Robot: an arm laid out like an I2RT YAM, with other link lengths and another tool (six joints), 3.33 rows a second.
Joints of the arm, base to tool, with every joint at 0 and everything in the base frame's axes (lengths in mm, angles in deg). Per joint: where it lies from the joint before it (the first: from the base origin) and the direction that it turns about. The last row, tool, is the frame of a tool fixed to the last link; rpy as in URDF.
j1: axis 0 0 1 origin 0 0 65.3
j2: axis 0 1 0 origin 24 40.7 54.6
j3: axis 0 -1 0 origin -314.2 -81.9 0
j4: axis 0 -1 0 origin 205.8 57.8 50.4
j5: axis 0 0 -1 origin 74.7 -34.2 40.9
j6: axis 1 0 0 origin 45.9 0 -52.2
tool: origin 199 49 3 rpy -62.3 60.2 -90
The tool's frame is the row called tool.
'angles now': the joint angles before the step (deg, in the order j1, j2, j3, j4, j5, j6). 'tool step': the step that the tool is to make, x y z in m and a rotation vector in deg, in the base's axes. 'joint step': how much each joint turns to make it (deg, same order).
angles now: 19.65 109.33 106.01 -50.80 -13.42 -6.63
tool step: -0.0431 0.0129 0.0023 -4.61 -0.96 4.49
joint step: 5.36 -4.52 -3.01 -2.76 4.28 -2.00
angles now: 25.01 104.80 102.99 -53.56 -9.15 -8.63
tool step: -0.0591 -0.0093 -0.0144 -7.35 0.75 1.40
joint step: 6.83 -7.04 -7.90 -3.19 8.07 1.28
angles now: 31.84 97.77 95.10 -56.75 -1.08 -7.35
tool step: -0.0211 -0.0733 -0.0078 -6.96 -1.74 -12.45
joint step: 0.22 -9.33 -9.69 -2.54 12.15 7.76
